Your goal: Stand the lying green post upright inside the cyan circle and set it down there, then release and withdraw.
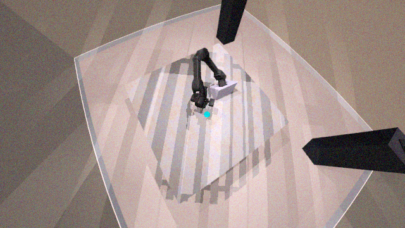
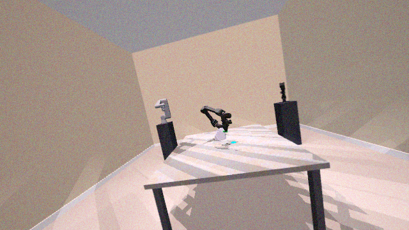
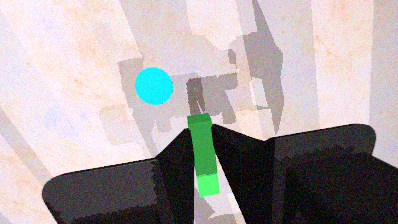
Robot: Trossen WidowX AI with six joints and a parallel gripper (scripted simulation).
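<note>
My gripper tip is now 15 cm above the cyan circle, 6 cm to the right of it and 2 cm past it. The rest, counted from my gripper tip: green post (2 cm to the right, 2 cm behind).
</note>
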